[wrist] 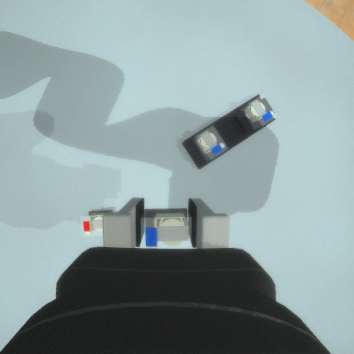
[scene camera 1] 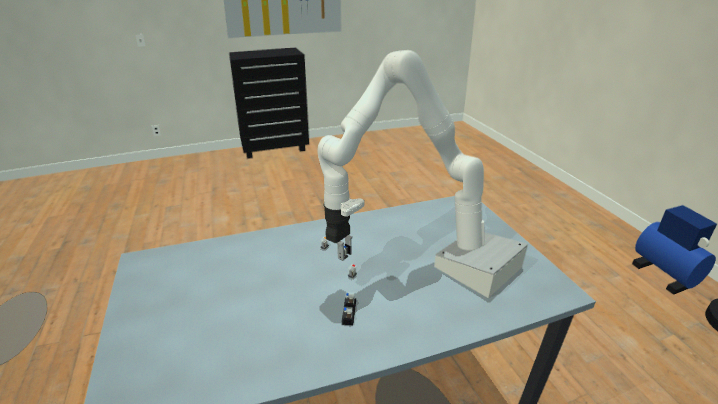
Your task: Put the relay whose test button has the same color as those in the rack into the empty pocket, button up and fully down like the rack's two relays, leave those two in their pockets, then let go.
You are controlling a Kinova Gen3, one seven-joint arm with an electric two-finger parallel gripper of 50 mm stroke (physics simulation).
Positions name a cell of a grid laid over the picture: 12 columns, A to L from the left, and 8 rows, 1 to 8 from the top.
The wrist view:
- gripper: F5
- relay: H4
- relay: F6
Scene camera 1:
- gripper: F6
